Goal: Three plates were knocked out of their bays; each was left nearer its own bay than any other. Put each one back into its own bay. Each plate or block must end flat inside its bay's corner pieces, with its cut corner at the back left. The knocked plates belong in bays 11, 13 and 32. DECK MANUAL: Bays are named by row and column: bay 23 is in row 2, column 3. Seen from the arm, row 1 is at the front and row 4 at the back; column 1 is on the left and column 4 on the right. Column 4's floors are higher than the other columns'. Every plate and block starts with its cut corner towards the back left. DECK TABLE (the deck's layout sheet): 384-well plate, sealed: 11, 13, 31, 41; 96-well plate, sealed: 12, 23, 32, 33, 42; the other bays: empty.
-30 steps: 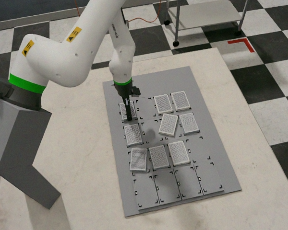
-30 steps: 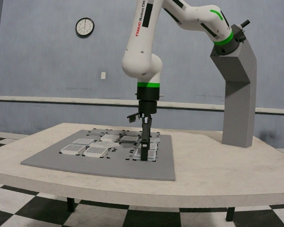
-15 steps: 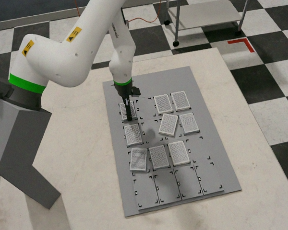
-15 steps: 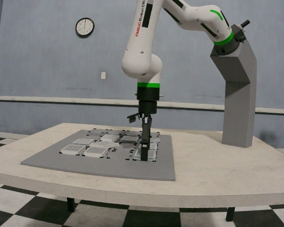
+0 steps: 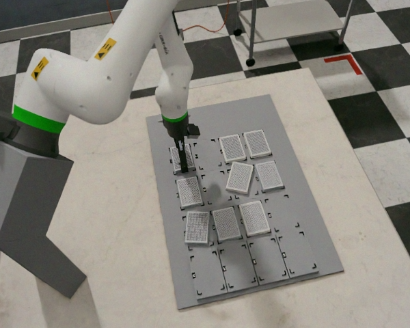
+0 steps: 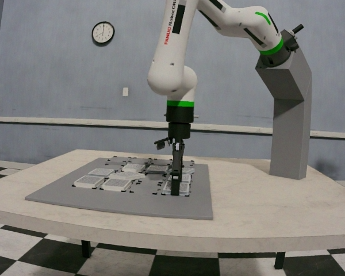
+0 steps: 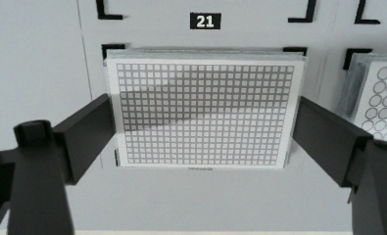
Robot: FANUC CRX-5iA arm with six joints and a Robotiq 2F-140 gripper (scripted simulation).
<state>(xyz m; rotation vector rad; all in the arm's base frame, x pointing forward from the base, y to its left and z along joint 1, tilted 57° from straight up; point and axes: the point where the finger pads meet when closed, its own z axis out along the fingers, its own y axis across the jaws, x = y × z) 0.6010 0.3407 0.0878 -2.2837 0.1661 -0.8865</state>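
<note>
My gripper is now 10 mm above the plate. The rest, counted from my hand: bay label 21: 60 mm ahead, 10 mm to the left, 20 mm below; bay label 11: 50 mm behind, 10 mm to the right, 20 mm below.
</note>
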